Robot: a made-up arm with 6 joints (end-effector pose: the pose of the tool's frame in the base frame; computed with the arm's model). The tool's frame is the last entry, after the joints.
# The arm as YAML. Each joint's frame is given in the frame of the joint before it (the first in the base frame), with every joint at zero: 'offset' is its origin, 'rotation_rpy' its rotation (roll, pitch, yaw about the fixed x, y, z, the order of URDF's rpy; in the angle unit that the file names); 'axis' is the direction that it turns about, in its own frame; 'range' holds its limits. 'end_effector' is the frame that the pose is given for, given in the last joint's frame.
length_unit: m
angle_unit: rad
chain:
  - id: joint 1
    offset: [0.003, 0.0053, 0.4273]
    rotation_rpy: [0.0, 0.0, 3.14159]
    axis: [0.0, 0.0, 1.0]
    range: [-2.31, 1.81]
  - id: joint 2
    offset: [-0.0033, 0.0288, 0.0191]
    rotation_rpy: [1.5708, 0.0, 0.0]
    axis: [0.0, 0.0, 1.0]
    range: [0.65, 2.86]
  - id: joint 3
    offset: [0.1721, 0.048, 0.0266]
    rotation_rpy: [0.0, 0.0, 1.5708]
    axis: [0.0, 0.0, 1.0]
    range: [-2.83, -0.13]
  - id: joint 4
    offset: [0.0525, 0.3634, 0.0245]
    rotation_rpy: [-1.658, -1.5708, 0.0]
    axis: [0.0, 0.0, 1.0]
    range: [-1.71, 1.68]
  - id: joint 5
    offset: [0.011, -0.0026, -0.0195]
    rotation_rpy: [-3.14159, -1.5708, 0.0]
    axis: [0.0, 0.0, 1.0]
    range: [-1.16, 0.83]
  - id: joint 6
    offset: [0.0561, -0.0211, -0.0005]
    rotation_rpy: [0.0, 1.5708, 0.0]
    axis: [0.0, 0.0, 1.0]
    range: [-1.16, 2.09]
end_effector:
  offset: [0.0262, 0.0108, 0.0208]
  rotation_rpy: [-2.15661, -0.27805, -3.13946]
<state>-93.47 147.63 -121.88 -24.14 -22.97 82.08</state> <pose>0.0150 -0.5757 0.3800 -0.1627 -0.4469 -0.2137 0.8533</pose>
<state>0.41 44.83 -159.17 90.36 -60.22 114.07</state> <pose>-0.3144 -0.0398 0.9113 -0.4628 0.3515 -0.2177 0.7842</pose>
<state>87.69 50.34 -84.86 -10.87 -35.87 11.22</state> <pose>-0.0072 0.2057 0.9213 0.0332 -0.8067 0.5842 0.0824</pose>
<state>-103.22 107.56 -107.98 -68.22 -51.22 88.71</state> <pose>-0.0326 -0.4965 0.6551 -0.3969 -0.1943 0.1450 0.8853</pose>
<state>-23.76 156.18 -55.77 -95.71 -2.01 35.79</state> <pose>0.1623 -0.0431 0.0474 0.1484 0.4624 0.7595 0.4328</pose>
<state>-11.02 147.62 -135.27 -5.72 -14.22 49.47</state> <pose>0.5947 -0.0844 0.4747 0.0082 -0.4254 0.4071 0.8082</pose>
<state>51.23 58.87 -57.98 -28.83 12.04 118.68</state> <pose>0.2058 0.3271 0.6403 0.5507 -0.3006 0.5262 0.5739</pose>
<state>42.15 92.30 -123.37 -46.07 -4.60 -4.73</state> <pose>0.2654 0.2730 0.9006 -0.6197 -0.3715 0.5736 0.3860</pose>
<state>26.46 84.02 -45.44 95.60 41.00 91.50</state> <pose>0.3221 0.2497 0.4402 0.8816 0.0141 -0.2949 0.3682</pose>
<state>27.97 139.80 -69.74 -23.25 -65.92 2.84</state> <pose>0.3439 0.2277 0.2239 -0.1893 -0.2340 0.8467 0.4387</pose>
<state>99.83 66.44 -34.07 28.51 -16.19 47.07</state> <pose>-0.0760 0.3659 0.4583 0.4980 -0.0528 0.8038 0.3210</pose>
